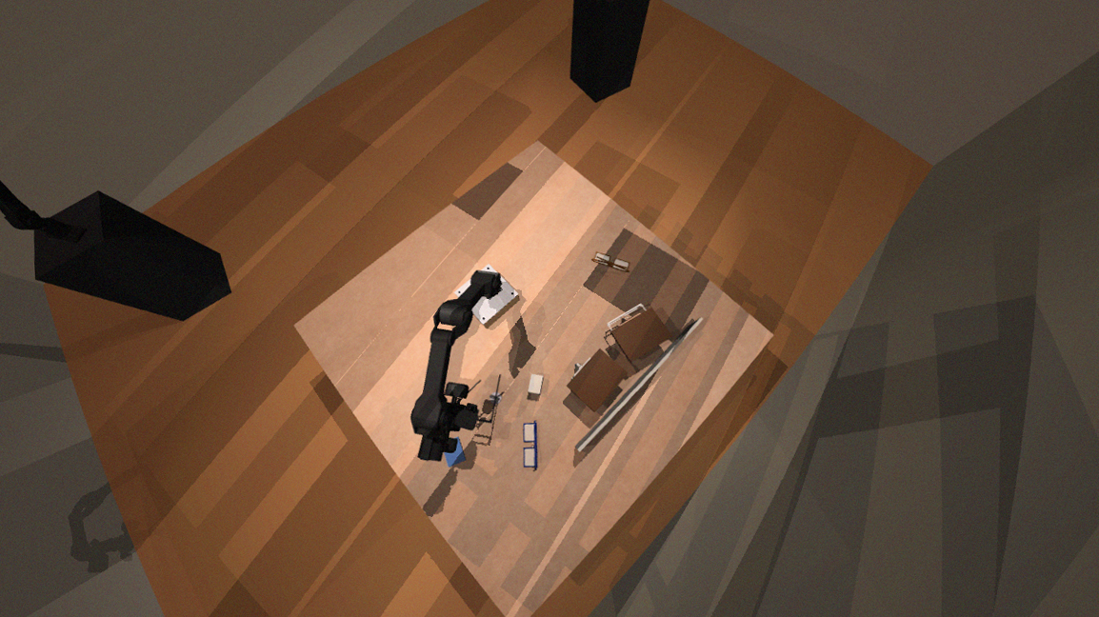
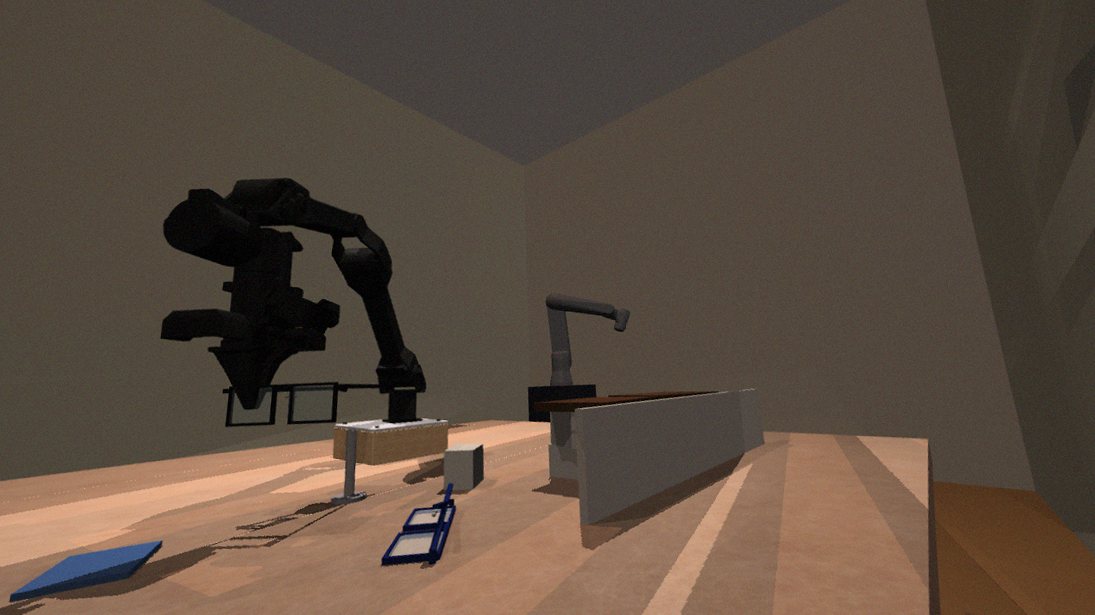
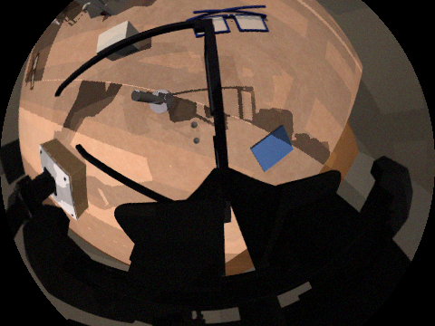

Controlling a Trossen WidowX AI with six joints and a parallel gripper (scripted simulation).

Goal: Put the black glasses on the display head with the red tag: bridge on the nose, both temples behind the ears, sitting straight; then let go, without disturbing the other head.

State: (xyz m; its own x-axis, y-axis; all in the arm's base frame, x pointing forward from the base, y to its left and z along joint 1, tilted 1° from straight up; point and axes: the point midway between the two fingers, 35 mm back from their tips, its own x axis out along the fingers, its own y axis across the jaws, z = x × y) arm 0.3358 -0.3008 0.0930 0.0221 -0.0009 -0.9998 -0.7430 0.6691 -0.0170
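My gripper tip is 11 cm to the right of the grey post and 10 cm above it. Also, from my gripper tip: white cube 4 cm ahead, 25 cm to the left, 9 cm below; blue pad 7 cm ahead, 10 cm to the right, 12 cm below; grey display head 12 cm ahead, 42 cm to the left, 6 cm below.
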